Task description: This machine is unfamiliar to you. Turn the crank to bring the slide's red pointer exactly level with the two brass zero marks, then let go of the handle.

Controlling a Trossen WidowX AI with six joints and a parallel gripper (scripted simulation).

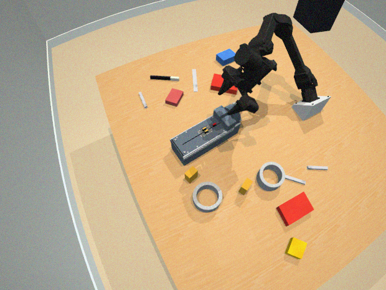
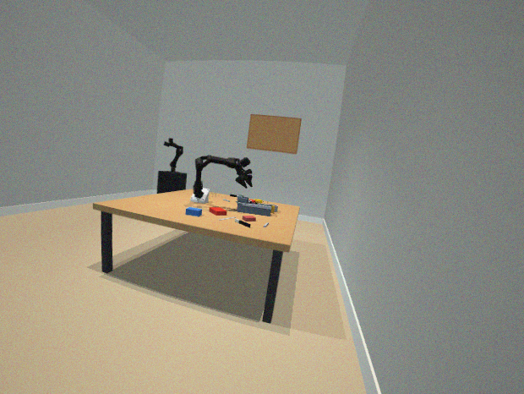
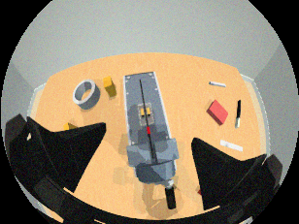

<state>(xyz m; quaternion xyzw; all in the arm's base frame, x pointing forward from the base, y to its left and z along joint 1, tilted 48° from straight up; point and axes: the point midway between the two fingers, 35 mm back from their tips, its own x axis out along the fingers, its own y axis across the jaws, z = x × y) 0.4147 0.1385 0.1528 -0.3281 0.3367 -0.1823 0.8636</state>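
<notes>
The dark crank handle is 110 mm behind my gripper tip, 80 mm below it and 40 mm to the right of it. Also, from my gripper tip: red block (230 mm to the right, 180 mm below, 110 mm ahead); then red pointer (110 mm below, 30 mm ahead); then black marker (360 mm to the right, 180 mm below, 100 mm ahead).
</notes>
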